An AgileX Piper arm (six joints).
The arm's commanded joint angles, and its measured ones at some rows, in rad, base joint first. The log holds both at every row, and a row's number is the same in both.
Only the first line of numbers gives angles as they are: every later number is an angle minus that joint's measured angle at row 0.
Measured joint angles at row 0:
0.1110, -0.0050, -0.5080, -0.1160, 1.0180, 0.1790
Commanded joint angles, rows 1 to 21:
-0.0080, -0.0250, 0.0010, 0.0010, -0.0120, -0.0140
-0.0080, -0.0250, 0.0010, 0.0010, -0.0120, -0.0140
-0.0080, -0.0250, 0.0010, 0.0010, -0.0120, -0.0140
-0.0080, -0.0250, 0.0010, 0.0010, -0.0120, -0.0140
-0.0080, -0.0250, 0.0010, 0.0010, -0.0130, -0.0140
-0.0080, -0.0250, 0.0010, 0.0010, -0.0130, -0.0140
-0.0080, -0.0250, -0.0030, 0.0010, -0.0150, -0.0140
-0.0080, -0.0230, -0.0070, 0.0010, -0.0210, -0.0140
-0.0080, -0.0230, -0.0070, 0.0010, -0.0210, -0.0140
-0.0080, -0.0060, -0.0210, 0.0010, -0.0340, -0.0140
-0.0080, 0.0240, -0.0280, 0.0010, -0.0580, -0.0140
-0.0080, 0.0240, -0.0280, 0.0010, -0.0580, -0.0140
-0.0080, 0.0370, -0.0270, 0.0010, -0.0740, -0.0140
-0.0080, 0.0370, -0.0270, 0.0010, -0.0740, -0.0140
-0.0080, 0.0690, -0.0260, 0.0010, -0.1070, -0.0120
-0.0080, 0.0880, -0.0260, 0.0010, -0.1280, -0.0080
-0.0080, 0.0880, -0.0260, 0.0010, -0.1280, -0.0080
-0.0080, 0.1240, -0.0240, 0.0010, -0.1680, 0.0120
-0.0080, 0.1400, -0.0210, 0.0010, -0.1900, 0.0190
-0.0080, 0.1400, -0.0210, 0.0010, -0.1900, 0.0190
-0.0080, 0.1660, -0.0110, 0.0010, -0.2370, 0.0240
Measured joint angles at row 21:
0.0000, 0.1320, -0.0190, 0.0040, -0.1660, 0.0090
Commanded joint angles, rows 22 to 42:
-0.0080, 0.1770, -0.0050, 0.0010, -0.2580, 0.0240
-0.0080, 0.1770, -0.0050, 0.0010, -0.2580, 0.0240
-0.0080, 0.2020, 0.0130, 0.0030, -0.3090, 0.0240
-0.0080, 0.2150, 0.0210, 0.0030, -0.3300, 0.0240
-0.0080, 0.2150, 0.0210, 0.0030, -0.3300, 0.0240
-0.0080, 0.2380, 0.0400, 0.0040, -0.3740, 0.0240
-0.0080, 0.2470, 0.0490, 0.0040, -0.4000, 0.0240
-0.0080, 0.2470, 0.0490, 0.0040, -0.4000, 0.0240
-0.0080, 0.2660, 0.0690, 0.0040, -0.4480, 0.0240
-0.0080, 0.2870, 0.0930, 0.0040, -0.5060, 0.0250
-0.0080, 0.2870, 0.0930, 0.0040, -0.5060, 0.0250
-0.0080, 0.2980, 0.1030, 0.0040, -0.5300, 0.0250
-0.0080, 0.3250, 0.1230, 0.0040, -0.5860, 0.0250
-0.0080, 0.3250, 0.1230, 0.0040, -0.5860, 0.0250
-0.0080, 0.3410, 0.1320, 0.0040, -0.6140, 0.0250
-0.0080, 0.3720, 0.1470, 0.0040, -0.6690, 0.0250
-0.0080, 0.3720, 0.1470, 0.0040, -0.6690, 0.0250
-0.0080, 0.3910, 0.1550, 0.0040, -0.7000, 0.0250
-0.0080, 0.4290, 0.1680, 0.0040, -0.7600, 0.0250
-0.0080, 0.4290, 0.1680, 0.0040, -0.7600, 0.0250
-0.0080, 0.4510, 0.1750, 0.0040, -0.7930, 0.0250
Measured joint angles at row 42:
0.0000, 0.4080, 0.1570, 0.0060, -0.6920, 0.0130
